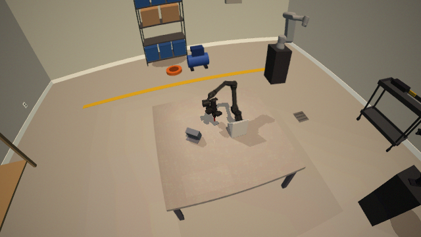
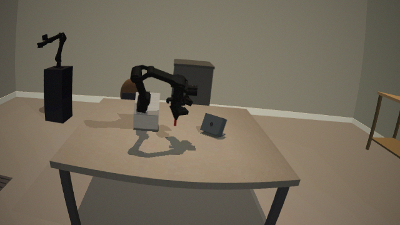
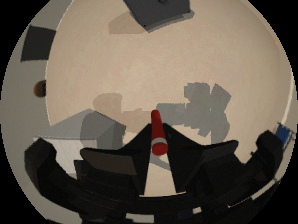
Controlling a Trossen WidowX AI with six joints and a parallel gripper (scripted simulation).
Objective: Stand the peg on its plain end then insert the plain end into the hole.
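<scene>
Now: gripper tip 23 cm short of the dark sloped panel, 12 cm to the right of it and 5 cm above it. The rest, counted from my gripper tip: red peg: 2 cm above.
</scene>
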